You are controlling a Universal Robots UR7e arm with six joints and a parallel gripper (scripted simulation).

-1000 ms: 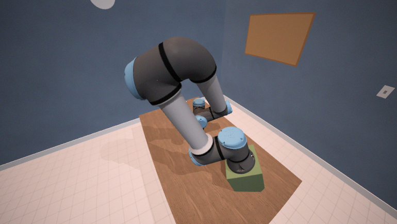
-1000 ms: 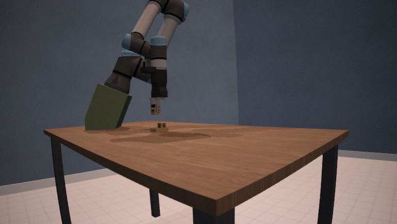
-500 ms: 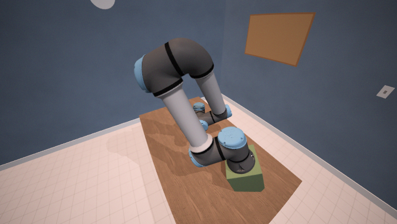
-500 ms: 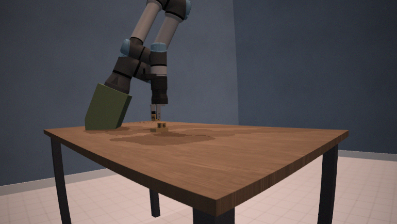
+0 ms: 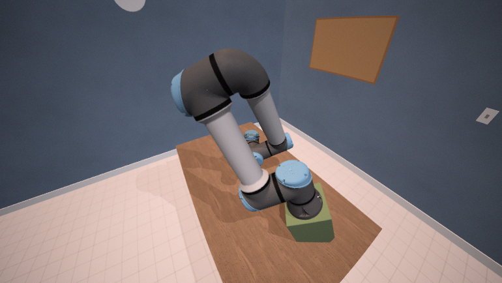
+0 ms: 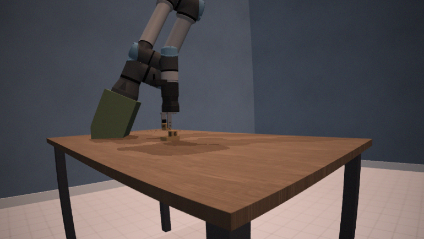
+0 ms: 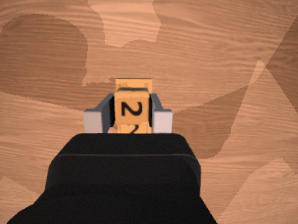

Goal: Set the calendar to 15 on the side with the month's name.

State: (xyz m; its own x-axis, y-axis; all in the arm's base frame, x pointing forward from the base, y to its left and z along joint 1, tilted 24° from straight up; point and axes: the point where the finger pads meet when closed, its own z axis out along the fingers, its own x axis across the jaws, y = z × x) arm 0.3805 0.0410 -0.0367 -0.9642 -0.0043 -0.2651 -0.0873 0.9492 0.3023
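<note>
Now: hand 1 cm above the wooden cube. From my hand the other things lie so: wooden tray: 2 cm to the left, 6 cm below.
</note>
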